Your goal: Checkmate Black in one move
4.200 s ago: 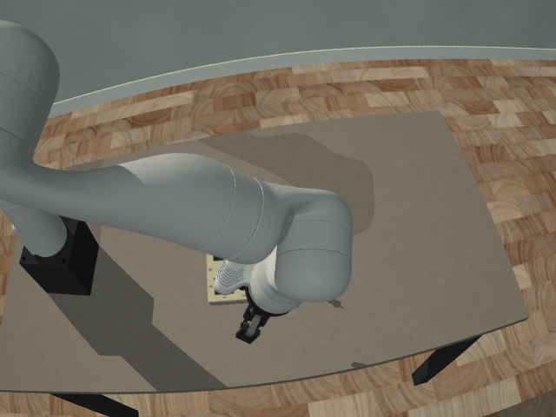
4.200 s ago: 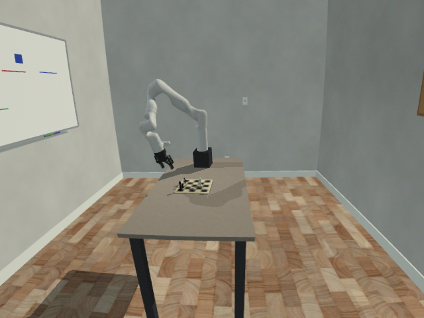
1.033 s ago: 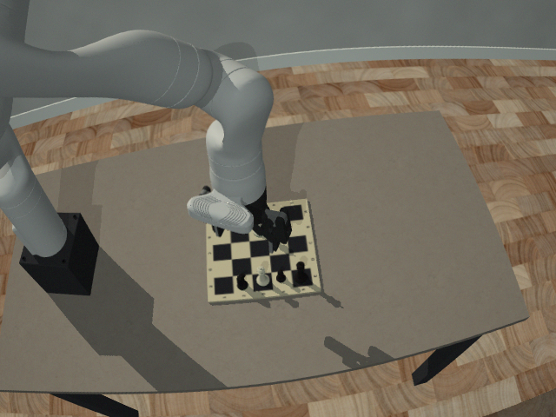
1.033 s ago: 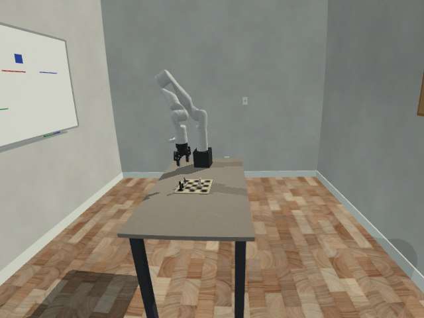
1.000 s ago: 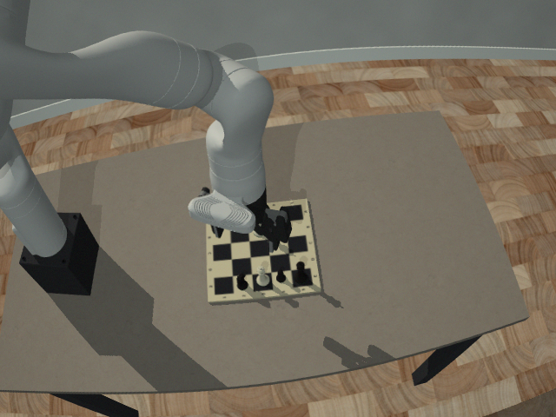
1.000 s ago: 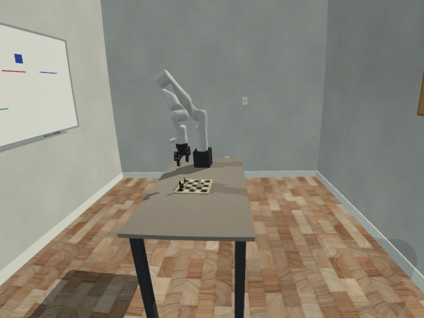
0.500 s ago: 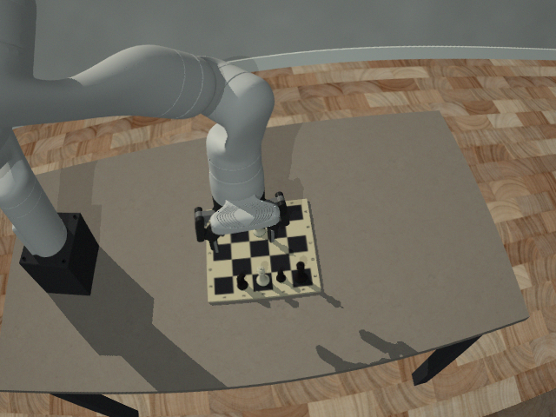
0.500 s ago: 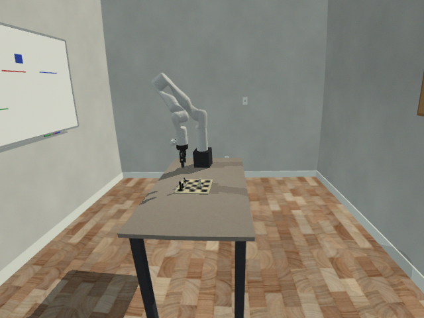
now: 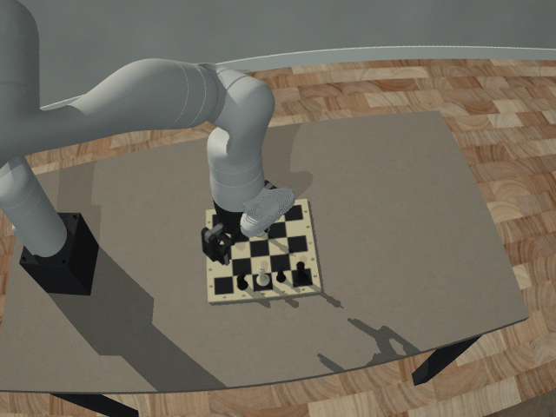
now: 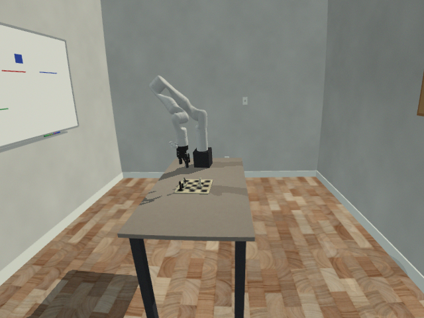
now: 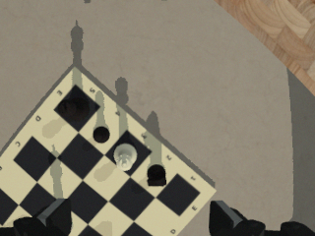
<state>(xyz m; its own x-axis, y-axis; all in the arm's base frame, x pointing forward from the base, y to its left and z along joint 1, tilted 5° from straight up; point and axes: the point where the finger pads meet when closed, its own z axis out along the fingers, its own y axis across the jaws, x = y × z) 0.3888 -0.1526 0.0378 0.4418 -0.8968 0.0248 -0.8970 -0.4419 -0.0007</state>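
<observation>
Right now the white pawn is 11 cm below my hand, 2 cm ahead of it and 1 cm to the right of it. Round my hand: black pawn 12 cm below, 5 cm ahead, 2 cm to the right; tall black piece 11 cm below, 9 cm ahead, 3 cm to the right; white queen-like piece 11 cm below, 10 cm to the left, 5 cm ahead.
</observation>
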